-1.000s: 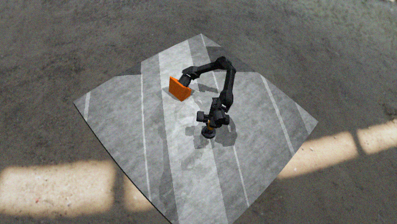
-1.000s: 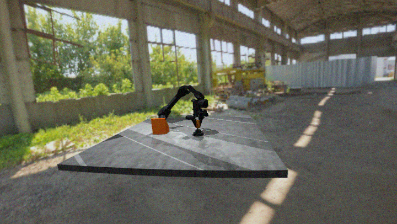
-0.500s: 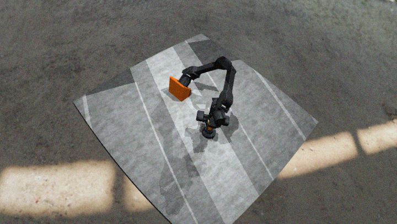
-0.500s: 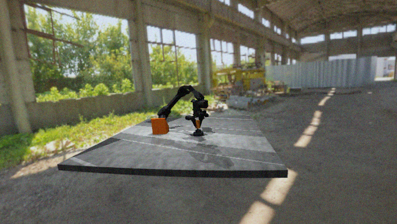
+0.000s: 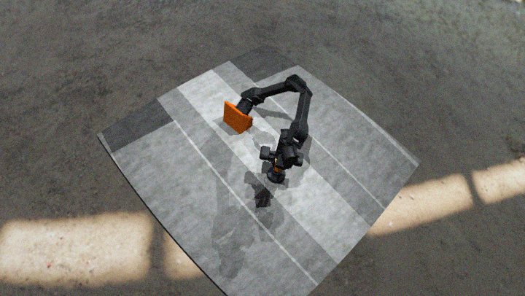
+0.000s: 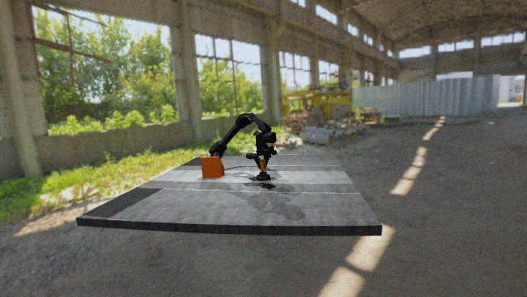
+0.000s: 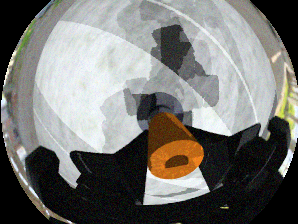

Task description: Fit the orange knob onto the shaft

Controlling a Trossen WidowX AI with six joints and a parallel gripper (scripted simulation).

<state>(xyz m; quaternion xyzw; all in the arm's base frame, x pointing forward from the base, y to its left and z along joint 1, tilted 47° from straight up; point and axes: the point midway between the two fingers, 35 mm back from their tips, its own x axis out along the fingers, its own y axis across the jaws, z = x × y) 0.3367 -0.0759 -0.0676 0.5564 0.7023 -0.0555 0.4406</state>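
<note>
The orange knob is 20 mm above my gripper tip. Round my gripper tip: dark round pedestal: 40 mm below.
</note>
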